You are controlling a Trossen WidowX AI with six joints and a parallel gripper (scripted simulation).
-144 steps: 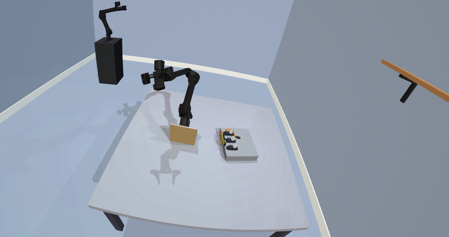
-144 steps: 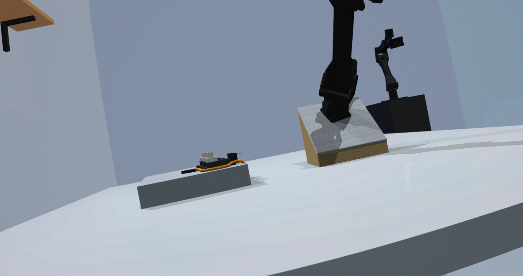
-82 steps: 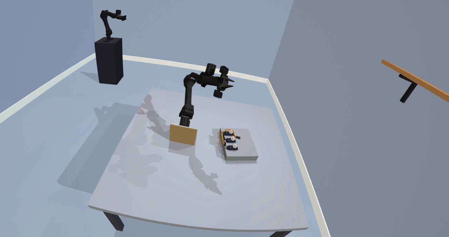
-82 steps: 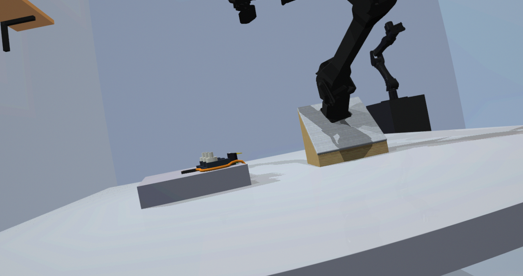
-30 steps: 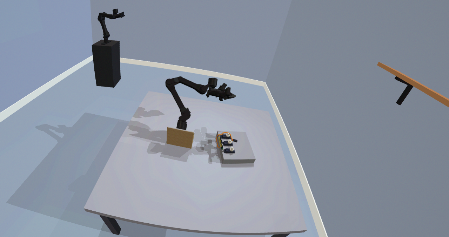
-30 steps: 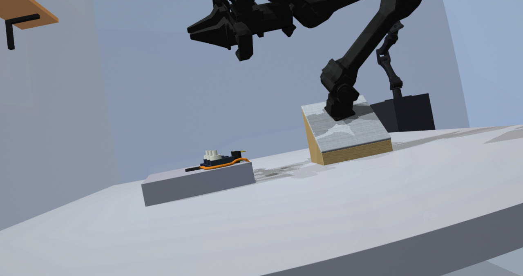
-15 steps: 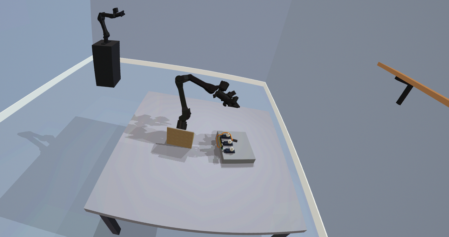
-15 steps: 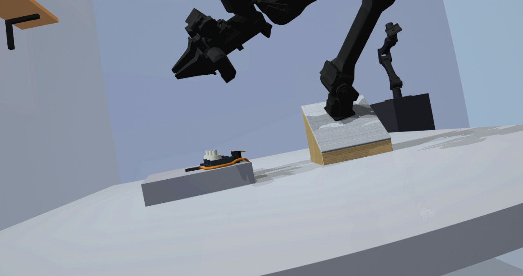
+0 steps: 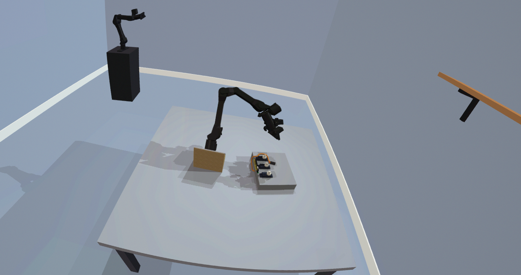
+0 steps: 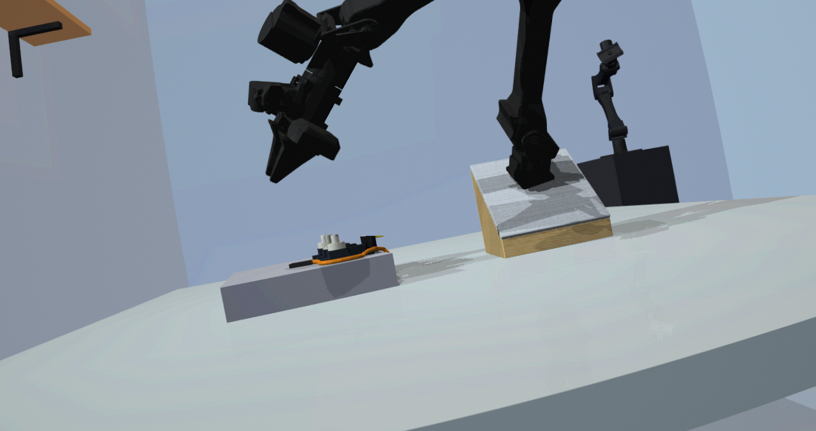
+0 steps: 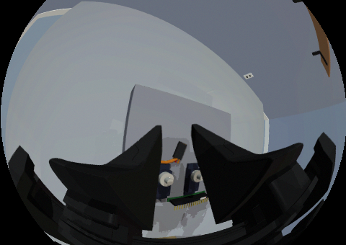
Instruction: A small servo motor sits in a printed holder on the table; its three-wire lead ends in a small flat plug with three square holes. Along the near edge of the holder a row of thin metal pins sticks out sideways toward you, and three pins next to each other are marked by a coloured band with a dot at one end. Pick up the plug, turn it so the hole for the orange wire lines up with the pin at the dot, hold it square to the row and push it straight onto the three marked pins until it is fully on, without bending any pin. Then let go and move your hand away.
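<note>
Right now the white band is 14 cm behind my gripper tip, 16 cm to the right of it and 11 cm below it. From my gripper tip the other things lie so: grey holder: 2 cm ahead, 13 cm to the right, 16 cm below; then red dot: 14 cm behind, 17 cm to the right, 11 cm below.
</note>
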